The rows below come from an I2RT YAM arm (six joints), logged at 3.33 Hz.
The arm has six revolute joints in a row. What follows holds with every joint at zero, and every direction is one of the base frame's. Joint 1 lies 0.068 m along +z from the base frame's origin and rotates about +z. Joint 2 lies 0.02 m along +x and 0.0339 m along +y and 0.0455 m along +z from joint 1 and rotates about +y. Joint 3 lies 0.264 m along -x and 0.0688 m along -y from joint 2 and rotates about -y. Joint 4 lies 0.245 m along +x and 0.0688 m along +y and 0.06 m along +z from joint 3 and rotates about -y. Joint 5 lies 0.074 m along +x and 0.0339 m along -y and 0.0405 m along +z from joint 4 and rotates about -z. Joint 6 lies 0.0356 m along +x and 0.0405 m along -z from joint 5 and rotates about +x. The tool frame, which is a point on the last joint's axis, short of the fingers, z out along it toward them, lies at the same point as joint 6; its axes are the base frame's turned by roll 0, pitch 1.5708 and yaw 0 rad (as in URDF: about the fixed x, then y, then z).
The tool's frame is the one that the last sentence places.
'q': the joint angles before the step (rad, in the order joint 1, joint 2, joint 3, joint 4, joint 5, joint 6). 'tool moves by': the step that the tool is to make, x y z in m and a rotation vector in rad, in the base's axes. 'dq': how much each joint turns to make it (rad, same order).
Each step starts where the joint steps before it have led.
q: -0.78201, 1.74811, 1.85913, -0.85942, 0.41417, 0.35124
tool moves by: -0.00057, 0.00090, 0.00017, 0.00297, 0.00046, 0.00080
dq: 0.00050, -0.00288, -0.00171, -0.00407, -0.00144, 0.00120
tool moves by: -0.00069, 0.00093, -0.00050, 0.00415, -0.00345, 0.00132
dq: 0.00006, -0.00483, -0.00708, 0.00044, -0.00459, 0.00335
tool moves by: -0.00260, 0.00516, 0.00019, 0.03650, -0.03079, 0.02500
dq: 0.00043, -0.01883, -0.01583, -0.01395, -0.05057, 0.01902
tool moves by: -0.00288, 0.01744, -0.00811, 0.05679, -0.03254, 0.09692
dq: 0.01940, -0.06522, -0.10024, 0.02147, -0.09978, -0.00896
